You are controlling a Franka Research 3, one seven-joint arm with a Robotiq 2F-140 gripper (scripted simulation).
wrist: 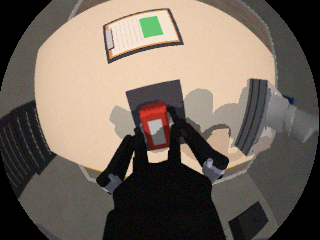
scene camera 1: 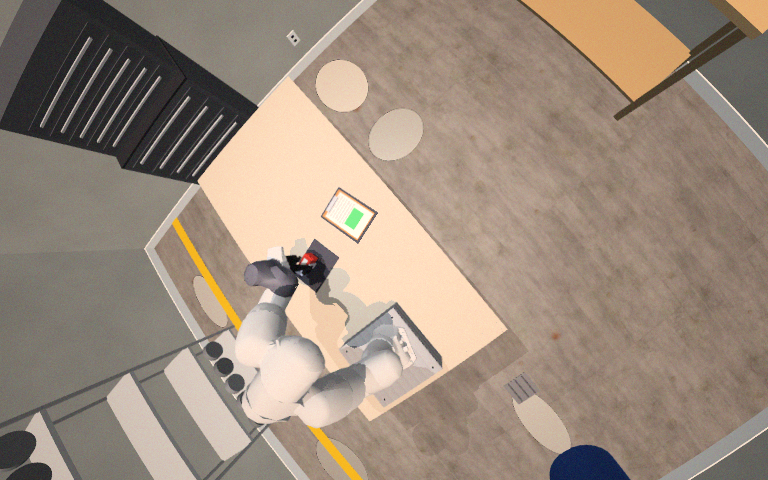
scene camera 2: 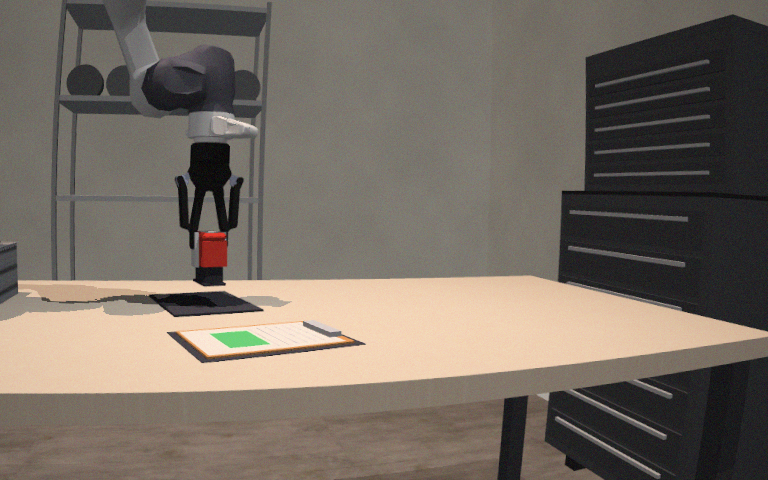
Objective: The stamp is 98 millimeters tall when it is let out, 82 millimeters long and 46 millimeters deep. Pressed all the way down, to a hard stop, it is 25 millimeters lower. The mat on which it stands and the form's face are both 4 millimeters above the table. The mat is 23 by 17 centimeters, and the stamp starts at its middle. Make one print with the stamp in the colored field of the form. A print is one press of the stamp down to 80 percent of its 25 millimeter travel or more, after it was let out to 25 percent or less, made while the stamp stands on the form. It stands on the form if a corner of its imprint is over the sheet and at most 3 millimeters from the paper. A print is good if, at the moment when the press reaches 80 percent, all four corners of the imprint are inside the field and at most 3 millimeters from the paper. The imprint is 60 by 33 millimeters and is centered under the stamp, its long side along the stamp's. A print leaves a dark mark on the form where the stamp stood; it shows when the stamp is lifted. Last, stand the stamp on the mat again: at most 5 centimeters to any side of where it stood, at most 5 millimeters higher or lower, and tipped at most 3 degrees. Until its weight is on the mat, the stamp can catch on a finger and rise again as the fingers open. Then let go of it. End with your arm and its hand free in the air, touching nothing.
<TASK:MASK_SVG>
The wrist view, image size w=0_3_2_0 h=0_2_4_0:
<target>gripper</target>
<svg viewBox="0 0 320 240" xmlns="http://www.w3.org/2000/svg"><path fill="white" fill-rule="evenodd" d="M228 157L214 150L189 123L183 123L182 126L174 124L176 123L175 120L167 112L169 126L171 126L167 160L149 163L145 143L147 139L141 123L140 127L134 128L134 136L129 134L124 137L107 168L96 179L96 182L107 193L113 194L114 209L107 215L102 240L226 240L217 210L211 198L212 184L223 177L229 163ZM134 153L133 172L125 179ZM179 136L184 137L202 167L203 174L181 163Z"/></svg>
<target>red stamp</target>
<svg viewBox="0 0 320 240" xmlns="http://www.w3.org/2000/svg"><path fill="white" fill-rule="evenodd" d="M162 100L145 103L139 111L140 120L151 150L168 148L170 145L170 126L167 110Z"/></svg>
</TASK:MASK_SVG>
